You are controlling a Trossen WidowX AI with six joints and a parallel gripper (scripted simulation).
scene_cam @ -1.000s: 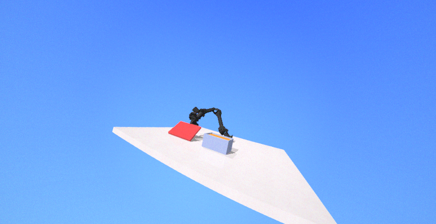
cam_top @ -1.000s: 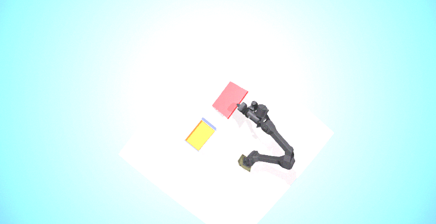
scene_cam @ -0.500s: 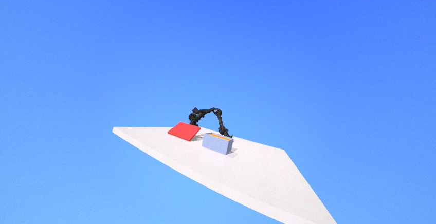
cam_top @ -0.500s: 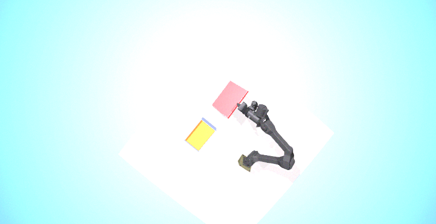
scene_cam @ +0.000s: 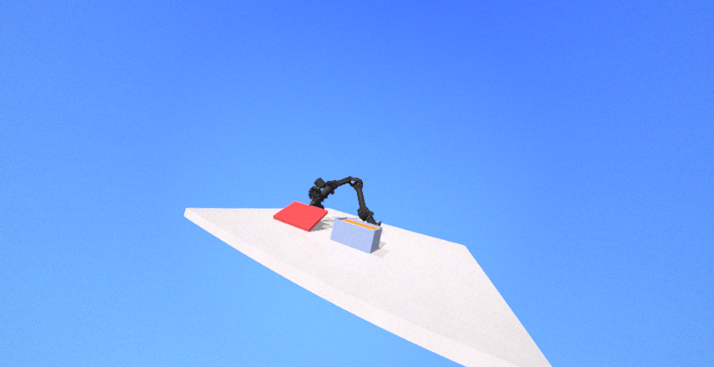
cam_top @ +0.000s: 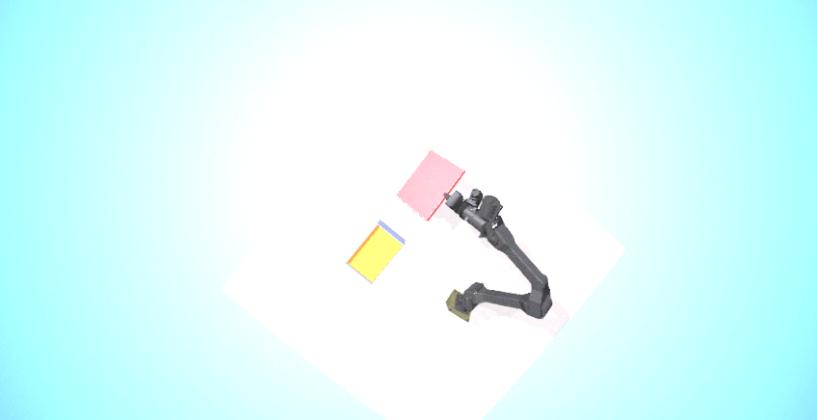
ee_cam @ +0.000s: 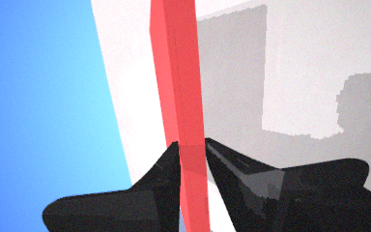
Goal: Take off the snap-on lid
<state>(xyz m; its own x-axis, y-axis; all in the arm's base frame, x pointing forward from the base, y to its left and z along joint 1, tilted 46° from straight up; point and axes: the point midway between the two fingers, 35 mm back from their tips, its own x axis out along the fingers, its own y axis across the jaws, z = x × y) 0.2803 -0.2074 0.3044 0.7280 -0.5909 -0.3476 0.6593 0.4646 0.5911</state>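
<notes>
Right now the red lid is 7 cm ahead of my gripper tip, 4 cm below it and 1 cm to the right of it. The rest, counted from my gripper tip: storage box: 34 cm to the left, 13 cm ahead, 4 cm below.
</notes>
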